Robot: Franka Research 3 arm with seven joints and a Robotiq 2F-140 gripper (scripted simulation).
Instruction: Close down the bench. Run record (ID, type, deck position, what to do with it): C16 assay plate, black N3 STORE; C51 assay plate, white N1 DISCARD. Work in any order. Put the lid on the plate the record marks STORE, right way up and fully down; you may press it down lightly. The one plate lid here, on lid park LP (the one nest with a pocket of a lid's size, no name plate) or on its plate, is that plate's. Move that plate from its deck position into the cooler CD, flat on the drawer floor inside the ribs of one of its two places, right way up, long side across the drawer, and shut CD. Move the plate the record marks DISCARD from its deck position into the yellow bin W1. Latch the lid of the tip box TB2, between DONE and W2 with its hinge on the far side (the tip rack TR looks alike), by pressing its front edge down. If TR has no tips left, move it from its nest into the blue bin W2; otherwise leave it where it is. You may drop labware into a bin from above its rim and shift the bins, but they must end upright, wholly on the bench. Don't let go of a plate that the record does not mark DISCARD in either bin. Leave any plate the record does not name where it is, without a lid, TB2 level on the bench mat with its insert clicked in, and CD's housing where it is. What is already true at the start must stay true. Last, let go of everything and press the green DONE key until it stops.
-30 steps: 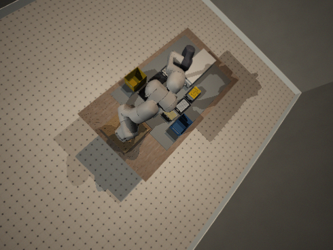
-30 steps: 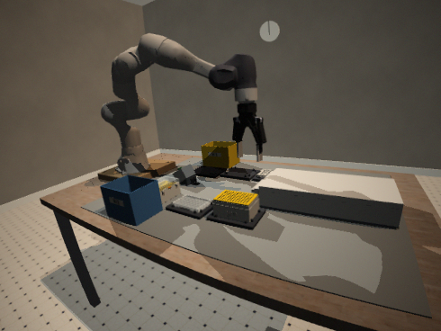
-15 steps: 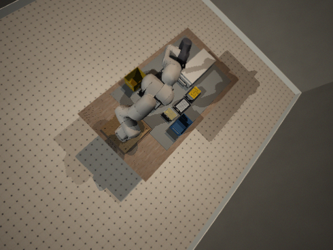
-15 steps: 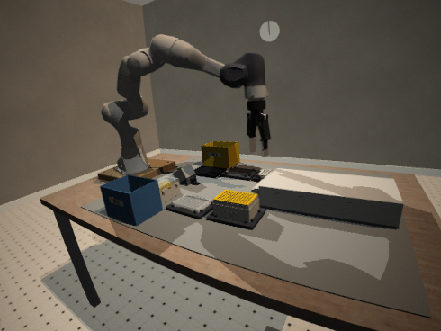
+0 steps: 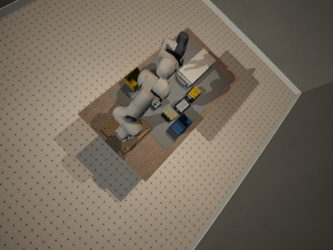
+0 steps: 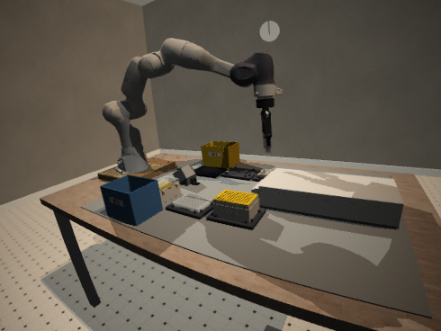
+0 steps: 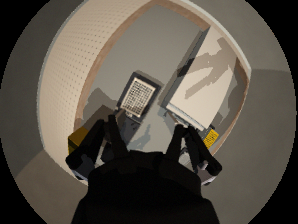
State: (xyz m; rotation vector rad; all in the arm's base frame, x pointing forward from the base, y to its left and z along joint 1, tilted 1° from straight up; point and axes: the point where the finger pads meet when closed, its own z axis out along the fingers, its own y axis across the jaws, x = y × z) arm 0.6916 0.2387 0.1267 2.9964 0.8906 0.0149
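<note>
Now: hand 15 cm above the white assay plate and 4 cm to the right of it. Also, from my hand: cooler drawer: 18 cm ahead, 14 cm below, 13 cm to the right; then grey plate lid: 14 cm below, 14 cm ahead, 13 cm to the right; then cooler CD: 23 cm ahead, 13 cm below, 12 cm to the right.
</note>
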